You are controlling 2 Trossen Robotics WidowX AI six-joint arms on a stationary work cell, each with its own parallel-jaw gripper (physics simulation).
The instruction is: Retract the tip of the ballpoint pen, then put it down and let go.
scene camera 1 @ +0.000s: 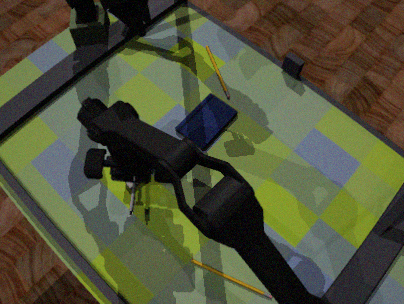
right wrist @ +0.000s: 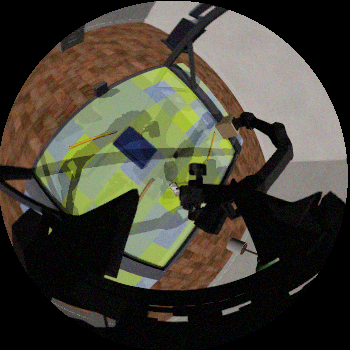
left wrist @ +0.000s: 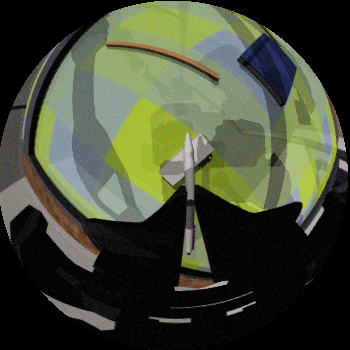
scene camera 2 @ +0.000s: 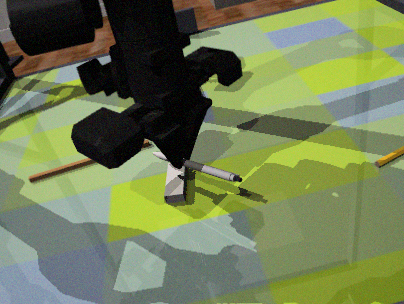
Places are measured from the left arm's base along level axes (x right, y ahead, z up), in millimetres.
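Pixels of known places: left gripper, between the fingertips: [scene camera 1: 135, 180] [left wrist: 188, 189] [scene camera 2: 181, 164]; right gripper, between the fingertips: [scene camera 1: 146, 29] [right wrist: 186, 191]; left arm's base, origin of its link: [right wrist: 235, 123]; right arm's base, origin of its link: [scene camera 1: 87, 14].
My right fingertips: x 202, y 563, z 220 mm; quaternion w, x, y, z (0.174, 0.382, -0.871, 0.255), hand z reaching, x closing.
Note:
For each thing: its middle in the pictures, then the offset to it from my right fingertips.
- pen, middle of its body: [left wrist: 190, 210] [scene camera 2: 193, 164] [scene camera 1: 134, 187] dx -183, dy -97, dz -278 mm
- white block, middle of its body: [left wrist: 185, 159] [scene camera 2: 176, 181] [right wrist: 174, 189] dx -154, dy -72, dz -318 mm
- dark blue notebook, middle of its body: [left wrist: 273, 61] [scene camera 1: 206, 120] [right wrist: 134, 146] dx +73, dy -92, dz -318 mm
- brown stick, middle of its body: [scene camera 2: 89, 160] [left wrist: 152, 48] [right wrist: 138, 198] dx -57, dy +42, dz -320 mm
- dark block, middle of its body: [scene camera 2: 184, 21] [scene camera 1: 292, 64] [right wrist: 100, 88] dx +355, dy -164, dz -292 mm
My left gripper [scene camera 2: 182, 164] [left wrist: 188, 189] is shut on the ballpoint pen, low over the table. The pen [scene camera 1: 132, 200] [scene camera 2: 215, 172] [left wrist: 188, 160] has a pale pointed end and a small dark button end, which stick out on opposite sides of the fingers. Its shadow lies apart from it in scene camera 2. Whether the writing point is out is too small to tell. A white block [scene camera 2: 175, 184] [left wrist: 172, 171] [right wrist: 174, 188] lies on the table under the pen and fingers. My right gripper is open and empty, high above and away from the pen.
A dark blue notebook [scene camera 1: 207, 120] [left wrist: 270, 70] [right wrist: 135, 146] lies farther off. Yellow pencils [scene camera 1: 218, 72] [scene camera 1: 232, 279] lie at the table's top and bottom in scene camera 1. A brown stick [scene camera 2: 60, 170] [left wrist: 165, 52] [right wrist: 146, 188] lies near the white block. A dark block [scene camera 1: 293, 65] stands at the edge.

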